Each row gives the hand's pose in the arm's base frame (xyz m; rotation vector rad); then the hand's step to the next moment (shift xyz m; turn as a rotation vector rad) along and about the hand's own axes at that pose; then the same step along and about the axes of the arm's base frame.
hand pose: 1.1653 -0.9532 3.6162 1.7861 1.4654 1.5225
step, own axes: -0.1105 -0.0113 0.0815 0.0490 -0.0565 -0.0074
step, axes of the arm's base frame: 0.0804 -0.0642 -0.0916 -0.0386 0.0618 -0.0185
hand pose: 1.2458 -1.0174 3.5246 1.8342 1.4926 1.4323
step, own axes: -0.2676 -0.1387 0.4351 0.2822 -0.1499 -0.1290
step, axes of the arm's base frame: 0.3271 -0.0564 -0.4123 -0.2089 0.2658 0.0667
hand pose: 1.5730 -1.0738 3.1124 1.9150 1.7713 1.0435
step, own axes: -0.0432 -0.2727 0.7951 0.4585 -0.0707 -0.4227
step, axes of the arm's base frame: 0.3618 0.1911 -0.7355 -0.3647 0.3523 0.3698
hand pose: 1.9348 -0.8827 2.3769 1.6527 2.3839 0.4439
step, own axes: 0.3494 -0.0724 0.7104 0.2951 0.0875 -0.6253
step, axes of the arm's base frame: 0.0525 0.3940 -0.6885 -0.2369 0.2253 0.6155
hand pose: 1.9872 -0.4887 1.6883 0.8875 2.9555 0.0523
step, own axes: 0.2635 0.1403 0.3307 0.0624 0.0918 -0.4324
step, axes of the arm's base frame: -0.1218 0.2678 -0.3346 -0.0286 0.1038 0.4332
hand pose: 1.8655 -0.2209 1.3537 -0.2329 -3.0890 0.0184
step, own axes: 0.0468 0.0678 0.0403 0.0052 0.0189 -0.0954
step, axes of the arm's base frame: -0.0379 0.0737 -0.0393 0.0019 0.0203 0.0952
